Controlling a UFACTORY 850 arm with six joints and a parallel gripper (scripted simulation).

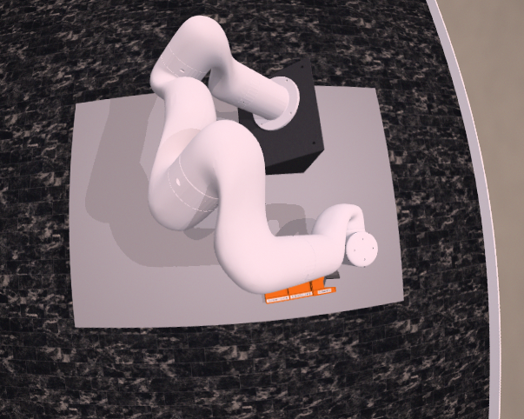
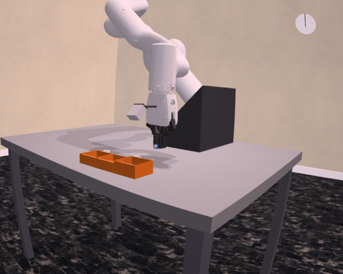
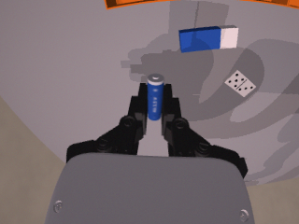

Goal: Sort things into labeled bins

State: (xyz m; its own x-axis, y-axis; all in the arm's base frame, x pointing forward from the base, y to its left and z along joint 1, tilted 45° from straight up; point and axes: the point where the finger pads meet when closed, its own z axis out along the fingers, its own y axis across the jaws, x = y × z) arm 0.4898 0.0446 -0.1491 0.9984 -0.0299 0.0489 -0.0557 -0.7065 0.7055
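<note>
My hand is 13 cm short of the orange three-compartment bin, 8 cm to the left of it and 6 cm above it. The rest, counted from my hand: blue-and-white block: 8 cm below, 7 cm to the right, 4 cm ahead; then blue battery: 2 cm below; then white domino: 12 cm to the right, 8 cm below, 2 cm behind.
</note>
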